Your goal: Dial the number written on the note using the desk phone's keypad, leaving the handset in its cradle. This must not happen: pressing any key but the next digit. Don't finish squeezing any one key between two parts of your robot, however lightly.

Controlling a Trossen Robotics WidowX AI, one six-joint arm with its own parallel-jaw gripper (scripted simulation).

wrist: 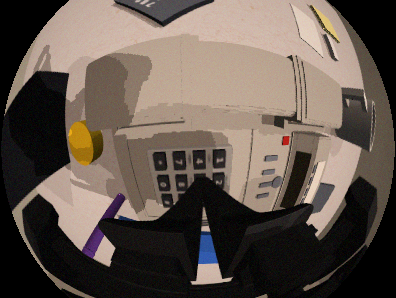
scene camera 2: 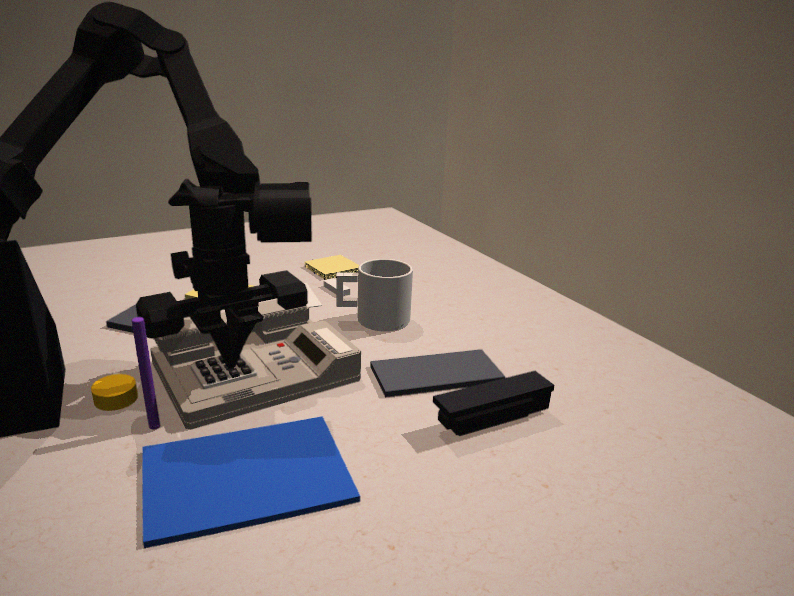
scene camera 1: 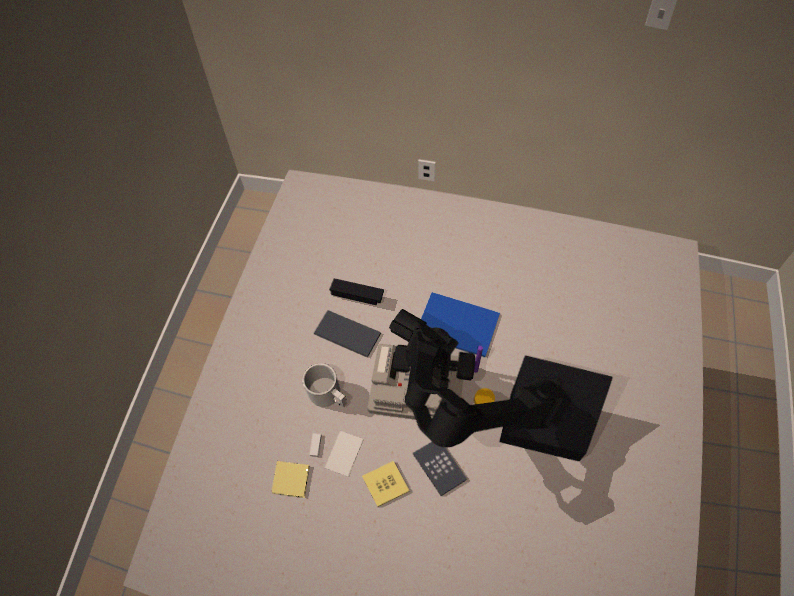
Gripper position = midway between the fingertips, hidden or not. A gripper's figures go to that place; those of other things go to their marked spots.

Labels:
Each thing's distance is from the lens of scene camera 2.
my gripper [scene camera 2: 230, 366]: 0.73 m
handset [scene camera 2: 275, 317]: 0.78 m
purple stick [scene camera 2: 138, 324]: 0.62 m
The marked spots on the handset and the purple stick are 0.22 m apart.

